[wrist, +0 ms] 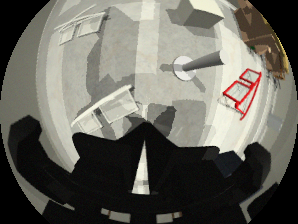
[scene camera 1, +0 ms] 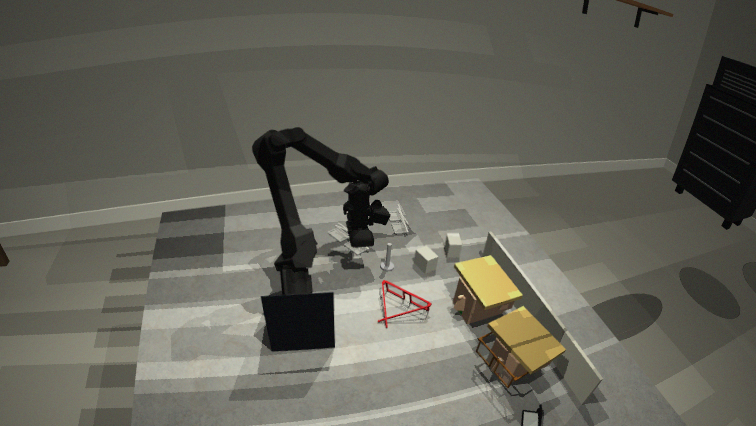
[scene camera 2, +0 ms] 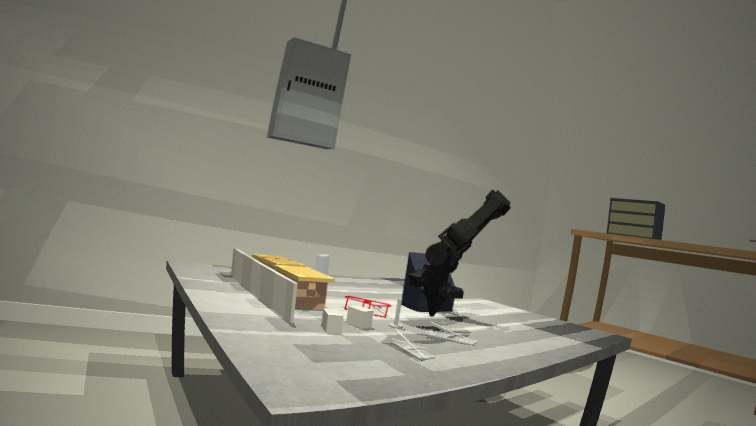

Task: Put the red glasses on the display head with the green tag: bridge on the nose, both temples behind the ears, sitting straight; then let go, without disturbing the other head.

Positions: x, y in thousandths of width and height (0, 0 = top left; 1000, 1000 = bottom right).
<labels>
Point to a pale wire glasses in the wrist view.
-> At 404, 462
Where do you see a display head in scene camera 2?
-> At 412, 691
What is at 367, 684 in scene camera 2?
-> A white board.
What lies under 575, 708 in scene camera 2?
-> My gripper.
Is my gripper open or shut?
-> Shut.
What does my gripper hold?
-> Nothing.
</labels>
